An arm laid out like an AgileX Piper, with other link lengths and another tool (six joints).
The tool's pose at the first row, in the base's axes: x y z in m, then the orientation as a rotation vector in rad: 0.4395, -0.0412, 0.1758, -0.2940, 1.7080, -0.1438
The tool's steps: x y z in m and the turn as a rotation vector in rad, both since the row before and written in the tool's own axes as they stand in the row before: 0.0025, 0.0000, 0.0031, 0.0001, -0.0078, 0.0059; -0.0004, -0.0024, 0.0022, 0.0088, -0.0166, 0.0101; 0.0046, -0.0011, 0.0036, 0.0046, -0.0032, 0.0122; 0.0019, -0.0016, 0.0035, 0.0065, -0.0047, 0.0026; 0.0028, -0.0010, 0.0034, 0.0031, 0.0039, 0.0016; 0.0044, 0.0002, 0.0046, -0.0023, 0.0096, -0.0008; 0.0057, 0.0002, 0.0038, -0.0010, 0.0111, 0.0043; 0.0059, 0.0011, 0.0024, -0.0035, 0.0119, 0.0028
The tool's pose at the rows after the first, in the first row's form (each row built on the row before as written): 0.4422, -0.0417, 0.1729, -0.2891, 1.7010, -0.1382; 0.4447, -0.0437, 0.1736, -0.2744, 1.6848, -0.1355; 0.4479, -0.0457, 0.1690, -0.2607, 1.6825, -0.1298; 0.4513, -0.0475, 0.1671, -0.2538, 1.6774, -0.1326; 0.4545, -0.0489, 0.1642, -0.2500, 1.6811, -0.1346; 0.4586, -0.0495, 0.1593, -0.2521, 1.6908, -0.1347; 0.4617, -0.0505, 0.1532, -0.2489, 1.7024, -0.1323; 0.4632, -0.0507, 0.1469, -0.2488, 1.7149, -0.1290
